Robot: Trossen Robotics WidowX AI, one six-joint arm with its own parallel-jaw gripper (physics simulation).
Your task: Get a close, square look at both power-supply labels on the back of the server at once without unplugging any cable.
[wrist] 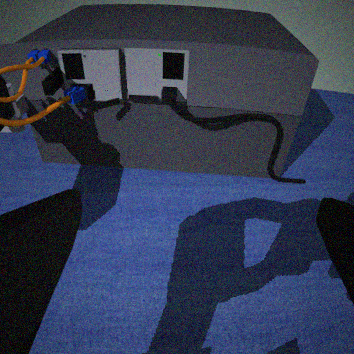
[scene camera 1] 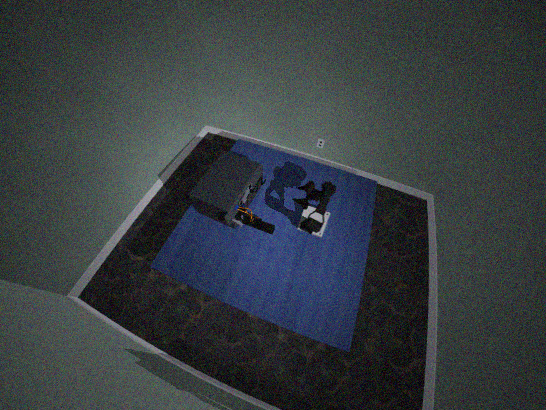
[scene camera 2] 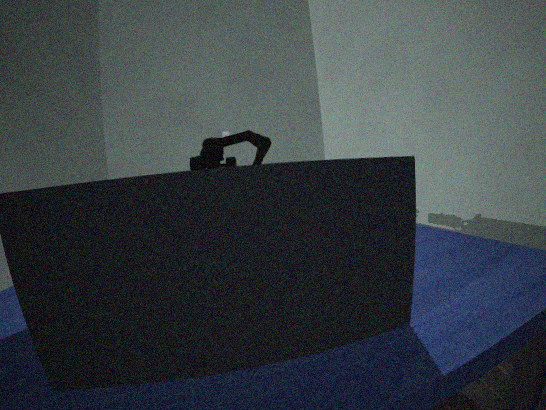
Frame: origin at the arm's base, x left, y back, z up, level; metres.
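Where they show: gripper, fingertip midpoint: (wrist: 203, 206) (scene camera 1: 295, 193).
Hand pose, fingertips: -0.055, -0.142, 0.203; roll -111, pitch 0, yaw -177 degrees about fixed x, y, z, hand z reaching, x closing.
Observation:
After its pixels a point has its place, as x, y, z.
The grey server (scene camera 1: 227, 177) {-0.010, -0.604, 0.168} (scene camera 2: 215, 265) {-0.016, -0.763, 0.077} (wrist: 245, 80) {-0.125, -0.442, 0.126} stands on the blue mat. In the wrist view its back shows two pale power-supply panels, the left one (wrist: 102, 75) {0.072, -0.432, 0.125} and the right one (wrist: 142, 75) {0.017, -0.442, 0.123}, side by side high in the picture, left of centre. Each has a dark square; they look small and their writing is not legible. A black cable (wrist: 240, 118) {-0.126, -0.430, 0.071} runs from below the right panel to the right and down to the mat. Another short dark cable lies below the left panel. My gripper (scene camera 1: 298, 195) {-0.055, -0.142, 0.203} (wrist: 203, 206) {-0.055, -0.142, 0.203} is open and empty, apart from the server's back.
Orange cables (scene camera 1: 245, 212) {0.164, -0.377, 0.139} (wrist: 50, 107) {0.135, -0.385, 0.100} with blue plugs (wrist: 76, 94) {0.108, -0.416, 0.103} stick out left of the panels in the wrist view. A black bar-like object (scene camera 1: 262, 225) {0.184, -0.251, 0.104} lies beside them. The arm's pale base plate (scene camera 1: 322, 229) {-0.006, 0.104, -0.001} sits on the blue mat (scene camera 1: 280, 270) {0.351, -0.049, -0.053}. A wall outlet (scene camera 1: 320, 143) is behind.

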